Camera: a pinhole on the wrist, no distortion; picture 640 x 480 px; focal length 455.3 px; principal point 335.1 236.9 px. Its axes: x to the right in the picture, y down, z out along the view. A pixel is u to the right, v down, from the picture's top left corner.
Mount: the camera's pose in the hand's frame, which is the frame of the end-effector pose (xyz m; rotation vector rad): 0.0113 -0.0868 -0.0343 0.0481 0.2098 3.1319
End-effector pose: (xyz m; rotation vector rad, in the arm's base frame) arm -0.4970 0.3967 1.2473 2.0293 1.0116 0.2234
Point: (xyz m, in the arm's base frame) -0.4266 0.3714 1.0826
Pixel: 232.3 267.6
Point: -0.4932 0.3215 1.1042
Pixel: 444.8 281.7
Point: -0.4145 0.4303 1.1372
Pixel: 39.4 152.1
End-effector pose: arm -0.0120 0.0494 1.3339 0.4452 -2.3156 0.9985
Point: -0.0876 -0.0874 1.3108
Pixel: 240.5 180.8
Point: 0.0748 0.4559 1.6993
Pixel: behind the camera
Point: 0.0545 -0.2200 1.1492
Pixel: 587.3 335.7
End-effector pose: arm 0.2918 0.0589 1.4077 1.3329 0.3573 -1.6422
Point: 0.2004 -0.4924 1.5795
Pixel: 272.0 29.5
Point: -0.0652 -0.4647 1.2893
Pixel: 96.1 278.5
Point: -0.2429 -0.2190 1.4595
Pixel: 307.4 456.1
